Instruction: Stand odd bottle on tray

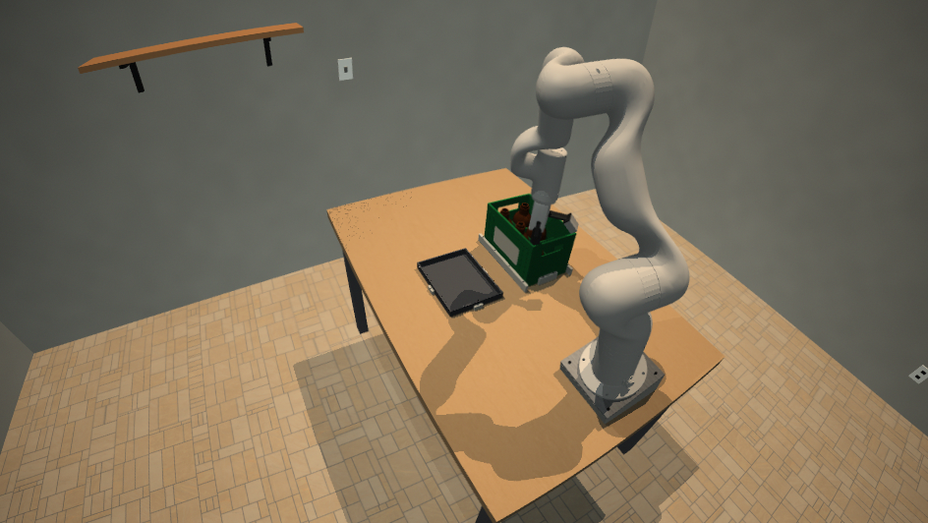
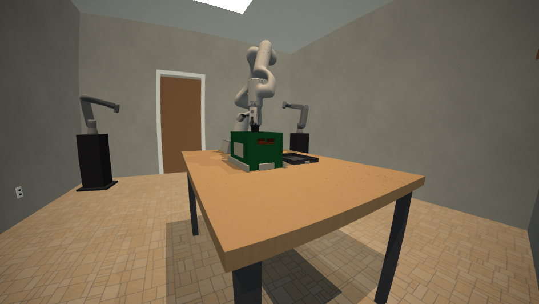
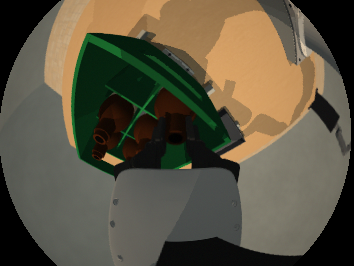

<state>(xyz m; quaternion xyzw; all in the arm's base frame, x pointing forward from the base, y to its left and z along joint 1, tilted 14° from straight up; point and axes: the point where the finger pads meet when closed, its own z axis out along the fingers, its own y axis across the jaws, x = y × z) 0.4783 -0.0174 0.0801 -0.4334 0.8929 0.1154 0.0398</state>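
Right now my hand is 70 mm above the brown bottle. From my hand the other things lie so: black tray 40 mm ahead, 240 mm to the left, 150 mm below; green crate 90 mm ahead, 30 mm to the right, 80 mm below.
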